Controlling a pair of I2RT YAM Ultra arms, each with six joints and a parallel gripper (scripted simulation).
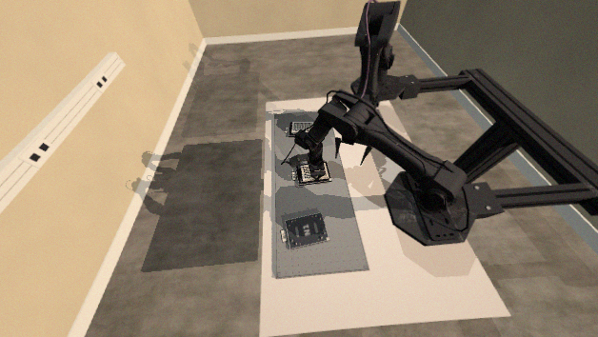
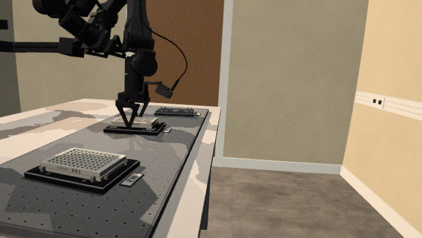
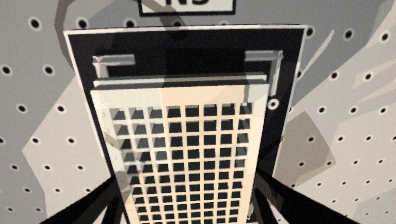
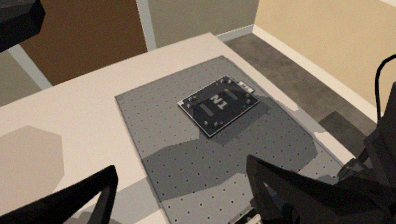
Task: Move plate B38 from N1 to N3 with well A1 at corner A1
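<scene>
Now: the grey perforated deck 20 mm to the right of my left hand, 20 mm below it and 20 mm ahead of it. The rest, counted from my left hand: plate: 320 mm to the right, 50 mm ahead.
</scene>
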